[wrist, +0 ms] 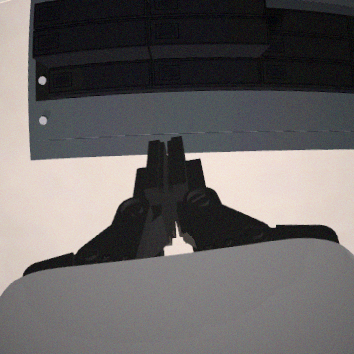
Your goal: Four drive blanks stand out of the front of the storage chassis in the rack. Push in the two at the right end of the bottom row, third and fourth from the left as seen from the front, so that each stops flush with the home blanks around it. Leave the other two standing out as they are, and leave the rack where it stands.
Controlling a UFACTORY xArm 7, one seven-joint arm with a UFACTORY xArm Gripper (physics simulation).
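Frame: origin at the arm's base, x back, y right, z up, level; centimetres.
Where they show: gripper, fingertip midpoint: (170, 162).
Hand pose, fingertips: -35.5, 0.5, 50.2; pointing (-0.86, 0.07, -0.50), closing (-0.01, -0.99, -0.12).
After its pixels a point has its place, as x, y, z.
Four dark blanks stand out of the chassis front at the upper left of the wrist view, two side by side in each of two rows. The upper pair (90, 12) @[-44.9, 8.2, 36.6] (205, 7) @[-45.7, -2.2, 36.8] is partly cut by the top edge; the pair below it (95, 37) @[-45.0, 7.7, 39.2] (210, 32) @[-45.7, -2.5, 39.2] shows its lit side faces. The view seems upside down to the rack, which would make the upper pair the bottom-row ones; I cannot confirm this. My gripper (170, 162) @[-35.5, 0.6, 50.2] is shut and empty, its tips over the blue-grey panel, apart from the blanks in the picture. Its distance from the panel cannot be told.
Home blanks (205, 73) @[-49.2, -2.0, 42.1] (310, 47) @[-50.0, -13.5, 39.0] sit below and to the right of the standing ones in the view. The blue-grey rack panel (240, 112) @[-51.0, -5.7, 45.9] runs across, with two pale round fasteners (42, 80) @[-49.3, 15.5, 41.3] (43, 120) @[-49.3, 15.5, 45.7] near its left edge. A pale surface (280, 190) lies beyond the panel.
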